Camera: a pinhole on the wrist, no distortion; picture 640 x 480 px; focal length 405.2 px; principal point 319.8 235.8 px. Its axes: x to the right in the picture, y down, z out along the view. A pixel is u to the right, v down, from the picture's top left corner.
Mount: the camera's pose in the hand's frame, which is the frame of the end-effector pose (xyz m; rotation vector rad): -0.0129 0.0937 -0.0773 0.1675 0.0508 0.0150
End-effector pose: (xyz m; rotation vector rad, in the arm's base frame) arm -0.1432 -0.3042 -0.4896 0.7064 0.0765 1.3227
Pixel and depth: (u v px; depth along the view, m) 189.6 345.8 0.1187
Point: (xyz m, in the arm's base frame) -0.2251 -0.3574 -0.4140
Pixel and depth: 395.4 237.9 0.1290
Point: -0.1799 -0.3037 -0.4076
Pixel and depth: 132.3 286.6 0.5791
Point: -0.0408 -0.7477 -0.1309
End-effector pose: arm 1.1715 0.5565 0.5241 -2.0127 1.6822 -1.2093
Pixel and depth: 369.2 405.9 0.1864
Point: 1.1590 0.4614 0.3666
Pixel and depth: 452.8 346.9 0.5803
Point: 1.4276 0.1671 0.1903
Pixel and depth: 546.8 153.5 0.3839
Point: 1.3980 0.2837 0.4748
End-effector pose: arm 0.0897 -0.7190 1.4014 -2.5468 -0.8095 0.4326
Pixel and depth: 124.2 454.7 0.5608
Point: -0.1957 -0.9267 0.8370
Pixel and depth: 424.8 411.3 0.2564
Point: 0.1382 -0.7406 1.1485
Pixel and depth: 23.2 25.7 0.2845
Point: -0.1961 -0.7092 1.3227
